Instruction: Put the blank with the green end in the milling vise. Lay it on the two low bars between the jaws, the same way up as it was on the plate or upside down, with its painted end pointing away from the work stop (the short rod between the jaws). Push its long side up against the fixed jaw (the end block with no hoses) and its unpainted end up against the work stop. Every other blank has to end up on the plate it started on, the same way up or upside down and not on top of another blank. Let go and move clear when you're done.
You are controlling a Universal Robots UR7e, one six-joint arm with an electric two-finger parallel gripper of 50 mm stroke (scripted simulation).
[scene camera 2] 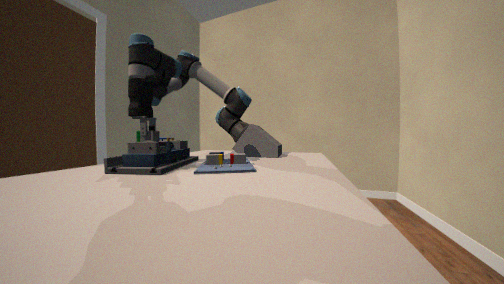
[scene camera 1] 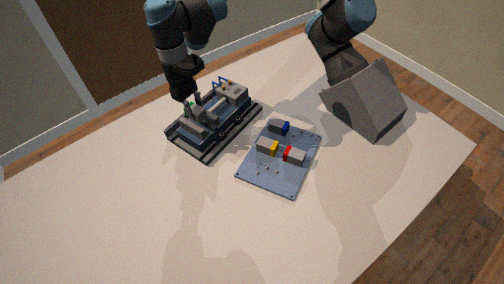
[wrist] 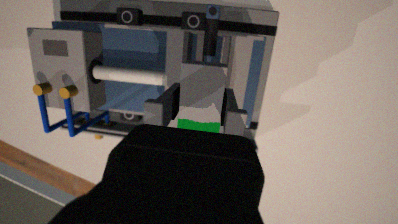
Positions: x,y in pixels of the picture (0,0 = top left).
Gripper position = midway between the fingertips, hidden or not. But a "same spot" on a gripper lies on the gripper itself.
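Gripper visible in scene camera 2 (148,135), scene camera 1 and the wrist view. On the gripper, (wrist: 160,111) and (scene camera 1: 196,93): same spot.
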